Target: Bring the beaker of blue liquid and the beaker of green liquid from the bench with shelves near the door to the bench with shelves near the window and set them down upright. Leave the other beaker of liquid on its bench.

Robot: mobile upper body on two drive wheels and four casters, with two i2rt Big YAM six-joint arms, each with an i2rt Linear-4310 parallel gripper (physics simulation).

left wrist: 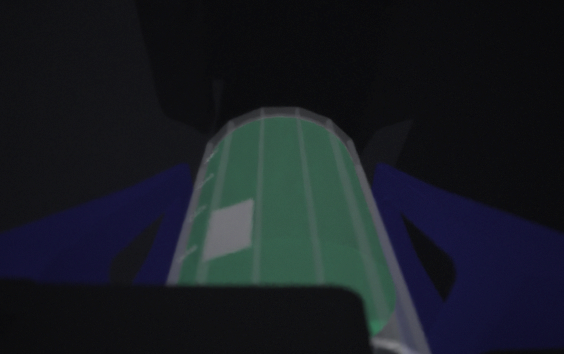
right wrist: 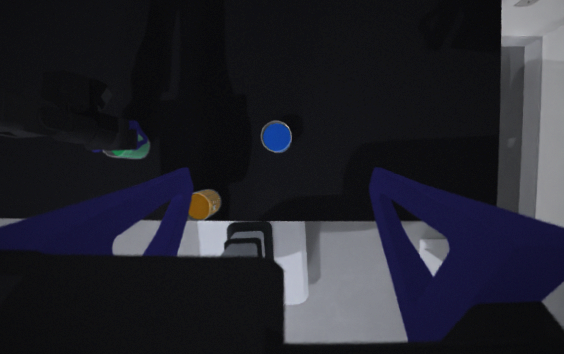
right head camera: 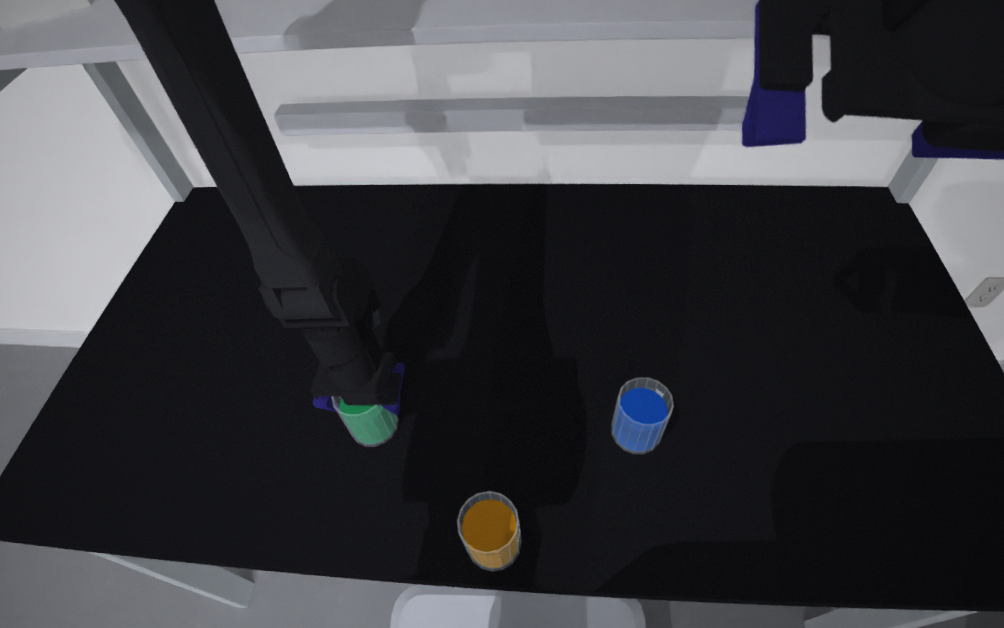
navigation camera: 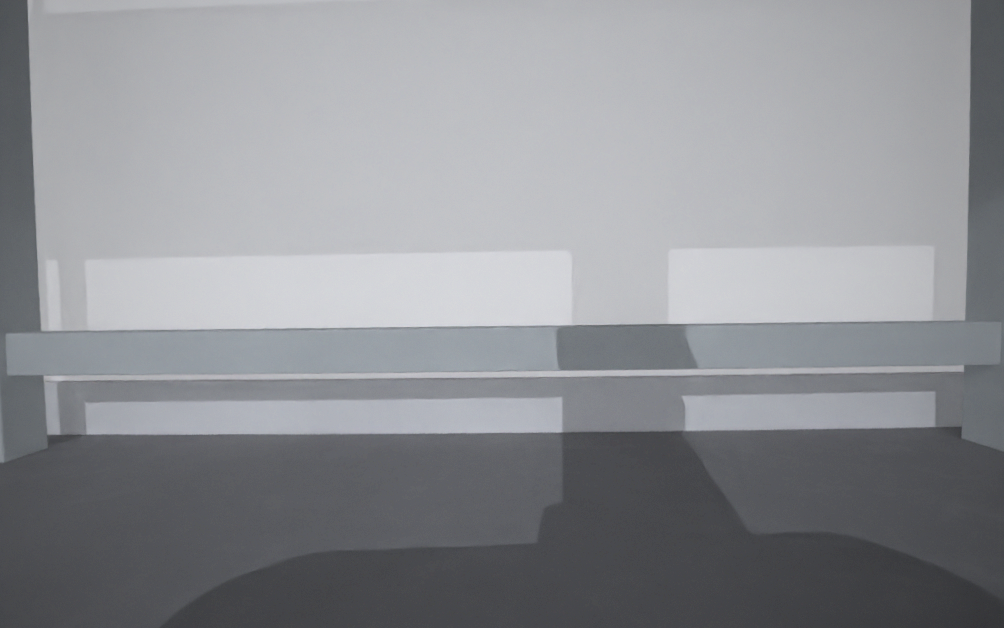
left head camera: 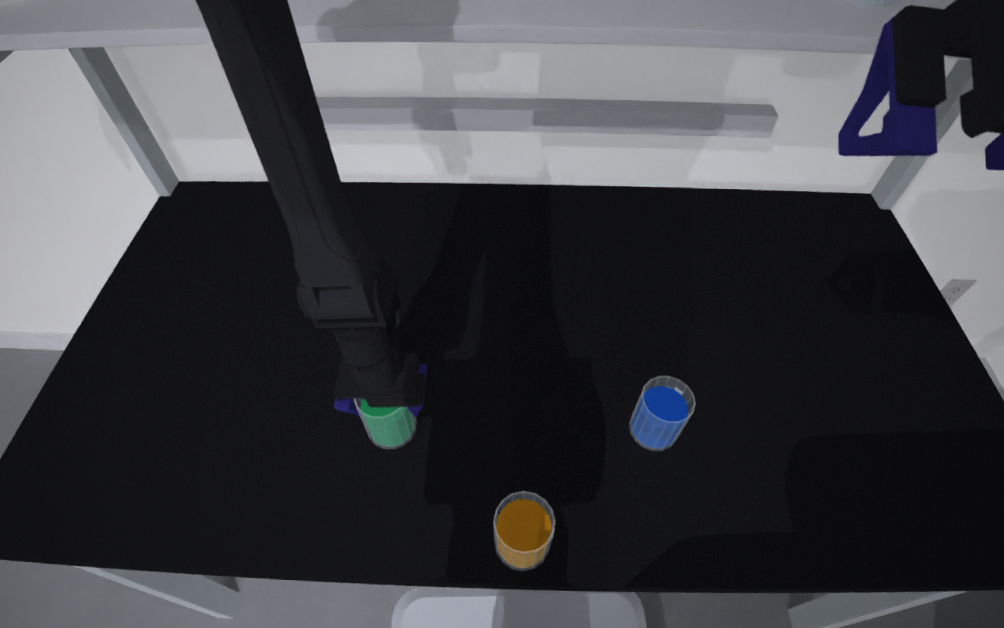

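Note:
My left gripper (left head camera: 381, 409) (right head camera: 357, 405) (left wrist: 282, 177) is shut on the beaker of green liquid (left head camera: 390, 431) (right head camera: 372, 429) (right wrist: 141, 151), which is upright between its blue fingers; whether the beaker's base touches the black bench top (left head camera: 222, 333) (right head camera: 222, 333) is unclear. The beaker of blue liquid (left head camera: 657, 423) (right head camera: 640, 423) (right wrist: 276, 137) stands upright right of the middle. The beaker of orange liquid (left head camera: 523, 529) (right head camera: 489, 529) (right wrist: 201, 205) stands near the bench's lower edge. My right gripper (left head camera: 955, 151) (right head camera: 862, 144) (right wrist: 281, 177) is open and empty, high above the bench's right part.
A grey shelf (left head camera: 555, 33) (right head camera: 555, 31) runs above the bench, with posts (left head camera: 127, 122) (right head camera: 139, 129) at its ends. A grey rail (left head camera: 666, 119) lies along the wall behind. My white base (left head camera: 444, 610) shows past the bench's lower edge. The navigation camera shows a low crossbar (navigation camera: 296, 351) between two legs.

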